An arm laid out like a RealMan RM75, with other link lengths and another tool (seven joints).
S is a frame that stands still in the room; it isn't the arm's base.
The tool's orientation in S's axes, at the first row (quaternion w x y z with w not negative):
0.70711, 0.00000, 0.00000, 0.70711
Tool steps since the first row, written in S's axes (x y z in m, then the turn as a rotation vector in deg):
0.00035, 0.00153, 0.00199, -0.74, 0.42, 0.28
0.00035, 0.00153, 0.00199, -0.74, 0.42, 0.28
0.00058, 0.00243, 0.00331, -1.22, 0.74, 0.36
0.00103, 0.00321, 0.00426, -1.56, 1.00, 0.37
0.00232, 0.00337, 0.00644, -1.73, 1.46, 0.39
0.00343, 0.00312, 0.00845, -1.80, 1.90, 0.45
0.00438, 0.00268, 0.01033, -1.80, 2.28, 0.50
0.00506, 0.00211, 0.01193, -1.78, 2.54, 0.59
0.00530, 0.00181, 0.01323, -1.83, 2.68, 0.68
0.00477, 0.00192, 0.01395, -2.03, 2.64, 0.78
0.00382, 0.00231, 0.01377, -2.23, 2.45, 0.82
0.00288, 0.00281, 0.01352, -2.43, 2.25, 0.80
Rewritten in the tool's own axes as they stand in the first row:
0.00153, -0.00035, 0.00199, 0.42, 0.74, 0.28
0.00153, -0.00035, 0.00199, 0.42, 0.74, 0.28
0.00243, -0.00058, 0.00331, 0.74, 1.22, 0.36
0.00321, -0.00103, 0.00426, 1.00, 1.56, 0.37
0.00337, -0.00232, 0.00644, 1.46, 1.73, 0.39
0.00312, -0.00343, 0.00845, 1.90, 1.80, 0.45
0.00268, -0.00438, 0.01033, 2.28, 1.80, 0.50
0.00211, -0.00506, 0.01193, 2.54, 1.78, 0.59
0.00181, -0.00530, 0.01323, 2.68, 1.83, 0.68
0.00192, -0.00477, 0.01395, 2.64, 2.03, 0.78
0.00231, -0.00382, 0.01377, 2.45, 2.23, 0.82
0.00281, -0.00288, 0.01352, 2.25, 2.43, 0.80

